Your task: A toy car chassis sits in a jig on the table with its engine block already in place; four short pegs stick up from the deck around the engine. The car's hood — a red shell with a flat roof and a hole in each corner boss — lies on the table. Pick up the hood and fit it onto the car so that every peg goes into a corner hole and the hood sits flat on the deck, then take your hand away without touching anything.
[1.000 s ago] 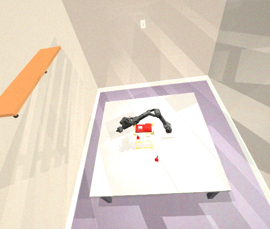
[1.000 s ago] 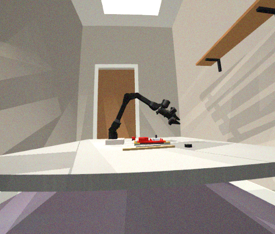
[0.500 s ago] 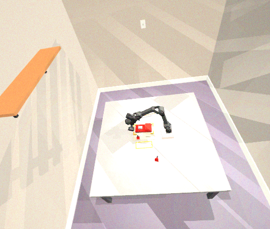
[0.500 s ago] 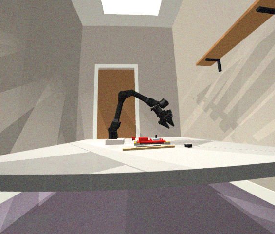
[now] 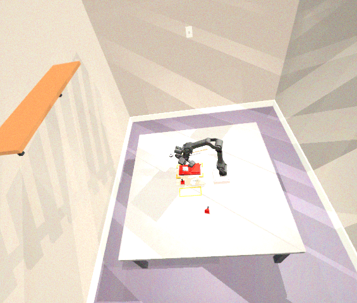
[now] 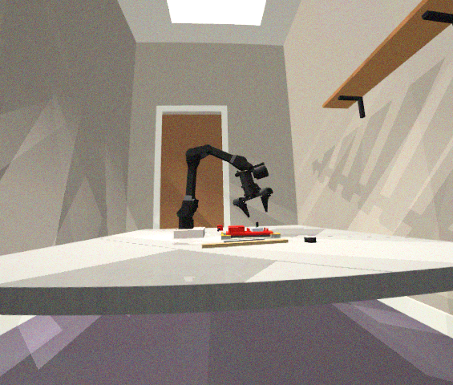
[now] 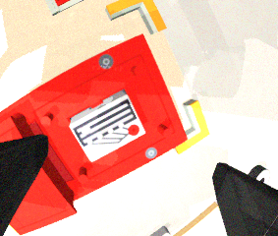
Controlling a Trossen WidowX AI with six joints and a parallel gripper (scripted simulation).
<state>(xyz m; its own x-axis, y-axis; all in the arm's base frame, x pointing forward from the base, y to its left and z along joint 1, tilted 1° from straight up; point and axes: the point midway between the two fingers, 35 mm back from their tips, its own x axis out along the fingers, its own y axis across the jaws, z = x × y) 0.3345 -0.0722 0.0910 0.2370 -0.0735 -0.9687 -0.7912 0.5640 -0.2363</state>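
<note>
The red hood is 10 cm behind my gripper tip and 6 cm below it. Also, from my gripper tip: wooden strip: 22 cm to the right, 9 cm below, 8 cm behind; then grey engine block: 8 cm below, 1 cm to the left, 1 cm behind; then black wheel: 19 cm to the right, 15 cm ahead, 9 cm below.
</note>
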